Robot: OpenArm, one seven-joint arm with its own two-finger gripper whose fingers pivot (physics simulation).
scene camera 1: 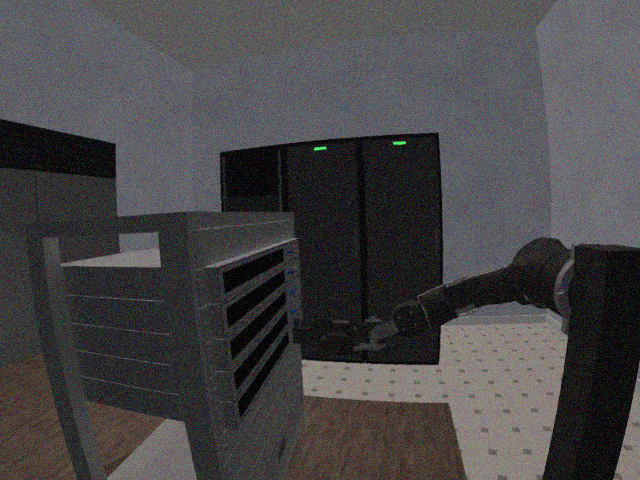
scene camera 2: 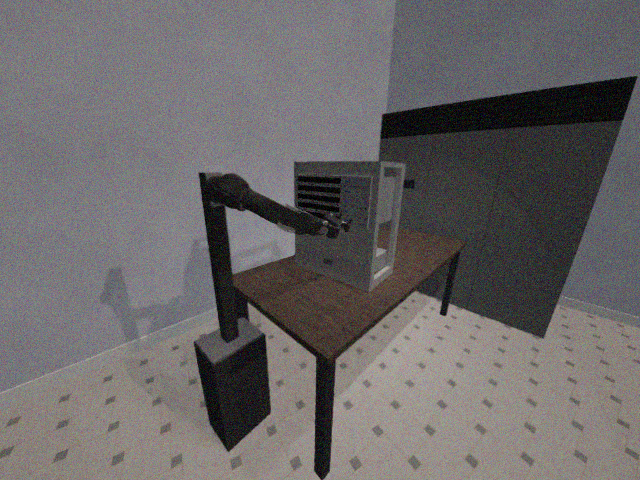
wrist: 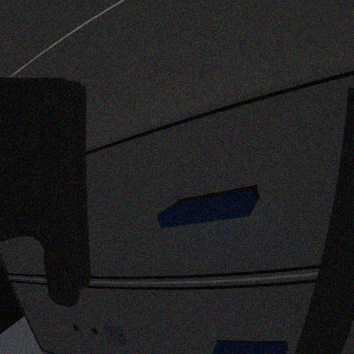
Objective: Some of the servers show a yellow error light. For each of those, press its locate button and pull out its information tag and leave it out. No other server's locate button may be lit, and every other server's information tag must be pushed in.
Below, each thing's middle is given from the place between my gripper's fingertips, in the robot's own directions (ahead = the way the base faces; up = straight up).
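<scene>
The dark pedestal [scene camera 2: 236, 390] is visible, 82 cm below my hand, 47 cm behind it and 31 cm to the left of it.
</scene>
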